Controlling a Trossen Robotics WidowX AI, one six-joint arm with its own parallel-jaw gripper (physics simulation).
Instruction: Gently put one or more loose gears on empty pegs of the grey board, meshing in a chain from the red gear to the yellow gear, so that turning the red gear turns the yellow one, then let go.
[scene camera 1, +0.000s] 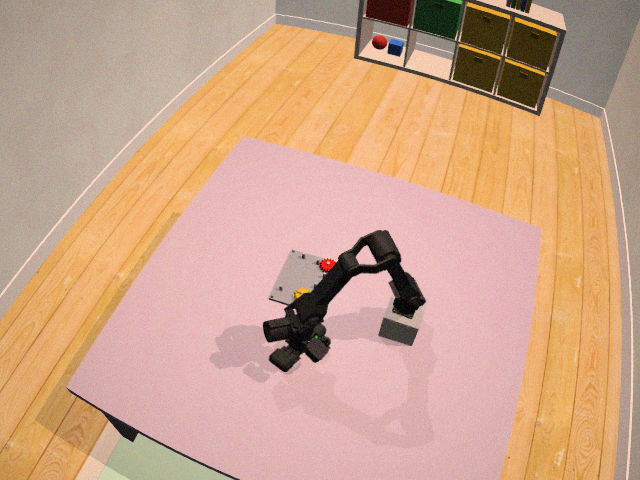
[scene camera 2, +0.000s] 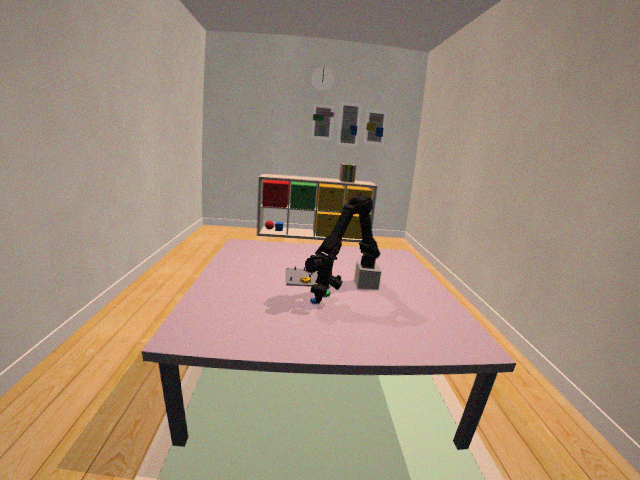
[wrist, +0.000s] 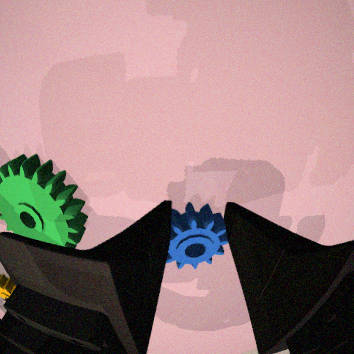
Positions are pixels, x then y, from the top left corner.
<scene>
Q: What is my gripper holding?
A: A blue gear.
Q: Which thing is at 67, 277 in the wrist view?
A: My gripper.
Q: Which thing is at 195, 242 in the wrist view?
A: A blue gear.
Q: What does the green gear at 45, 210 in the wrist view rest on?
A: The table.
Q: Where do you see my gripper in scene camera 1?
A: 294, 358
</scene>
